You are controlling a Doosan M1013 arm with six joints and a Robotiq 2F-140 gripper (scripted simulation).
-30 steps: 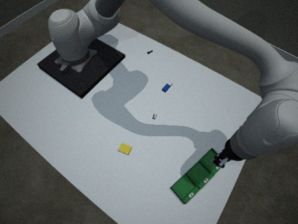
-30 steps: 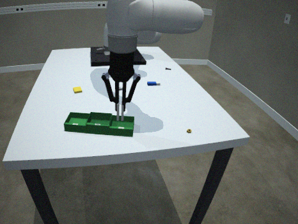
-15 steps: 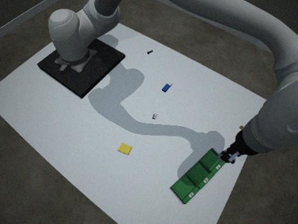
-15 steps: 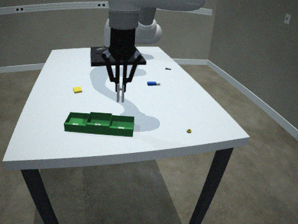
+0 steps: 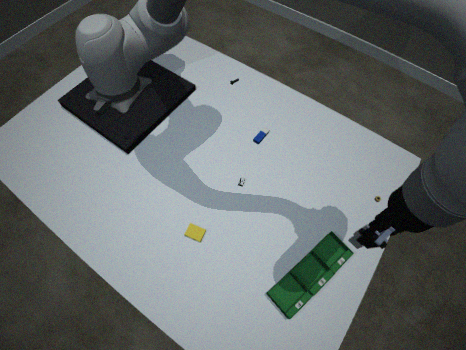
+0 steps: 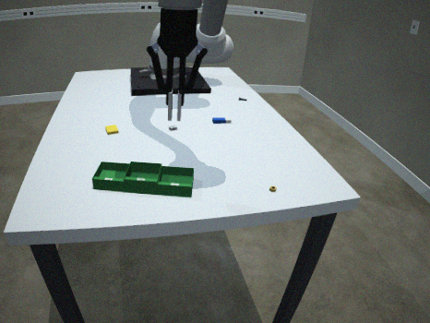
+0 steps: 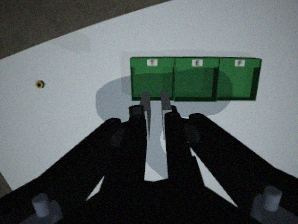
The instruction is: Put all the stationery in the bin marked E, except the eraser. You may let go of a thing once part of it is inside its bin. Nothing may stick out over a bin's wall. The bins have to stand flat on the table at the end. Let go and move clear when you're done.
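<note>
The white pencil sharpener lies 320 mm behind my hand, 210 mm below it and 110 mm to the left of it. Round my hand: flat yellow block: 370 mm behind, 210 mm below, 90 mm to the right; green bin tray: 200 mm below, 70 mm to the right, 40 mm behind; yellow nut: 240 mm to the left, 220 mm below, 100 mm ahead.
</note>
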